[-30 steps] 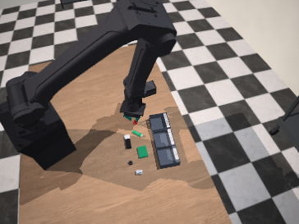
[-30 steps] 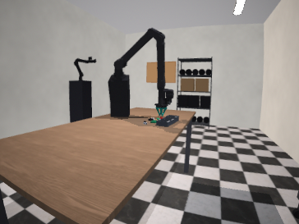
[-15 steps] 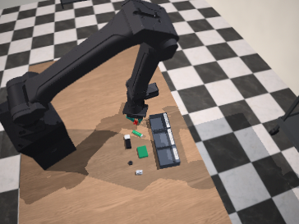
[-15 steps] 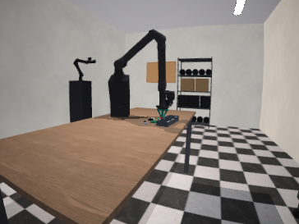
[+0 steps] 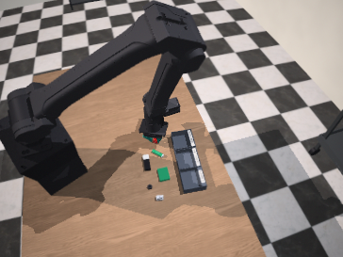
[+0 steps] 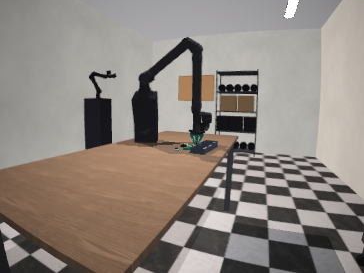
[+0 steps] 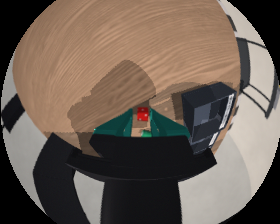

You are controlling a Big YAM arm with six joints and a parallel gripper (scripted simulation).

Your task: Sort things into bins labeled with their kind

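Right now my hand is right at the red die. Also, from my hand: black-and-white block (70 mm to the right, 70 mm behind); green battery (60 mm to the right, 10 mm behind); flat green square (150 mm to the right, 30 mm behind).
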